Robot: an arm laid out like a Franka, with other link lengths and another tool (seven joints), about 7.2 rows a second.
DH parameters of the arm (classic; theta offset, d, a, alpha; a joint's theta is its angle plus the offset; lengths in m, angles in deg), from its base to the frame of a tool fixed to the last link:
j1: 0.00 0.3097 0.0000 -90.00
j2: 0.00 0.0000 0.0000 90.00
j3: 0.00 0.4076 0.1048 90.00
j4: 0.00 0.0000 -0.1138 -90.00
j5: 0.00 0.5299 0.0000 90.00
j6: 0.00 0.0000 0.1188 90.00
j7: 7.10 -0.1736 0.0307 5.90
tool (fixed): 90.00 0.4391 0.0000 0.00
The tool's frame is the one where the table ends.
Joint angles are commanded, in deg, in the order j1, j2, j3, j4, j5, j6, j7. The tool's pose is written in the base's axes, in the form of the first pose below.
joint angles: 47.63 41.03 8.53 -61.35 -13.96 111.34 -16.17
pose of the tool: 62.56, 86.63, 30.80, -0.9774, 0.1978, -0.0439, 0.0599
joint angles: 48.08 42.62 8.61 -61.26 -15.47 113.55 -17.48
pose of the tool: 62.51, 87.64, 28.59, -0.9810, 0.1760, -0.0553, 0.0603
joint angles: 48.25 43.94 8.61 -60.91 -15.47 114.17 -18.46
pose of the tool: 62.36, 88.05, 26.74, -0.9831, 0.1658, -0.0527, 0.0570
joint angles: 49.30 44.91 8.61 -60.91 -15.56 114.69 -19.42
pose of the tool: 60.72, 89.24, 25.06, -0.9863, 0.1477, -0.0504, 0.0530
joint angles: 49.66 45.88 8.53 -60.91 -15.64 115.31 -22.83
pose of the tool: 60.06, 89.48, 23.36, -0.9911, 0.1149, -0.0497, 0.0459
